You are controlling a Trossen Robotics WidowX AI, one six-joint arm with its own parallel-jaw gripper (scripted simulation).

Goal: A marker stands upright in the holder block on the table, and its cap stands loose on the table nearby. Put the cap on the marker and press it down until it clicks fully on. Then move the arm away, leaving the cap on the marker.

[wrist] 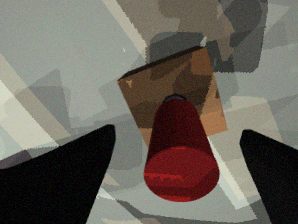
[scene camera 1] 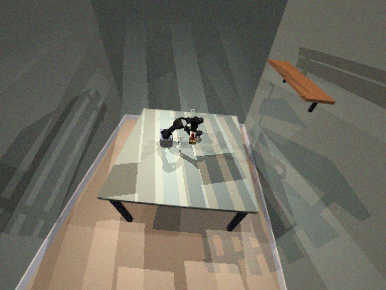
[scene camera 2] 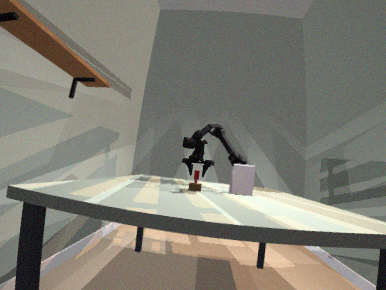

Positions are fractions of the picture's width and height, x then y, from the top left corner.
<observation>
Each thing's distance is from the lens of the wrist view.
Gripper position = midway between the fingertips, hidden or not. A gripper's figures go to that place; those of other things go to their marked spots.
gripper (wrist: 0.60,0.60): 10 cm
red cap (wrist: 0.61,0.75): 7 cm
</observation>
